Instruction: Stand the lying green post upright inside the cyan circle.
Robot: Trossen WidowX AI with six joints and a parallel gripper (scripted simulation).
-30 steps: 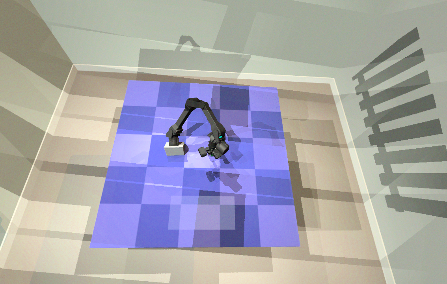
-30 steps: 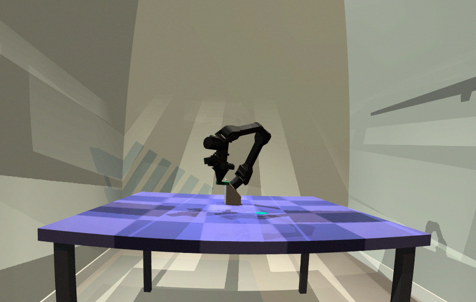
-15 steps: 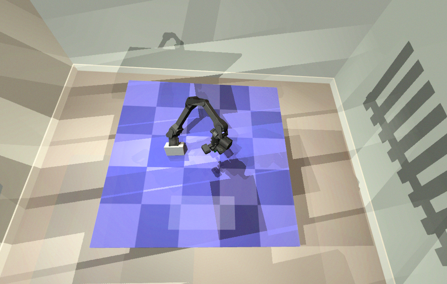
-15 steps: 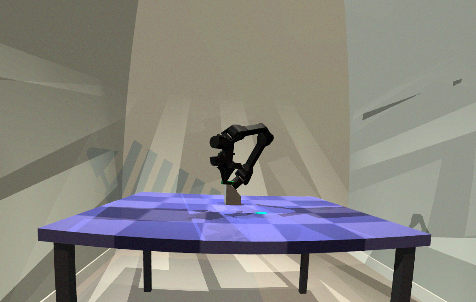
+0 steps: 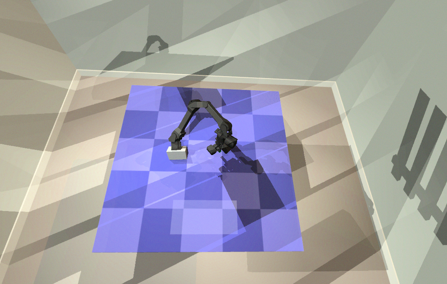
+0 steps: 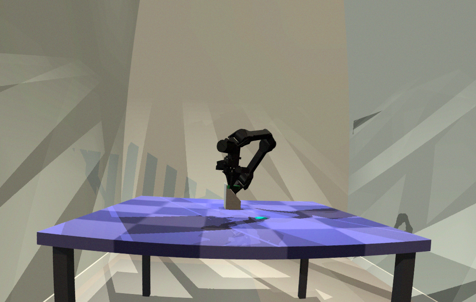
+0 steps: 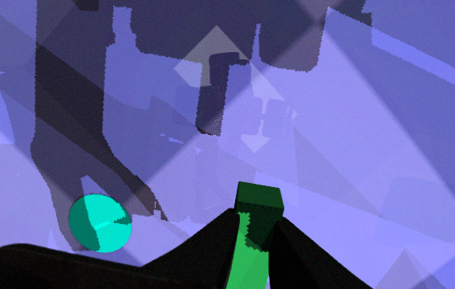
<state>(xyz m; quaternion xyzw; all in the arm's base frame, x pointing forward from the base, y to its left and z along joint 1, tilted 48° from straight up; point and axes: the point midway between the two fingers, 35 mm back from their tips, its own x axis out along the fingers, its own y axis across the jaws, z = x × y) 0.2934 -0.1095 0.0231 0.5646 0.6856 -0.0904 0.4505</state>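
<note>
My gripper tip is now 14 cm to the right of the cyan circle, 14 cm above it and 5 cm short of it. The rest, counted from my gripper tip: green post: 2 cm to the left, 1 cm behind.
</note>
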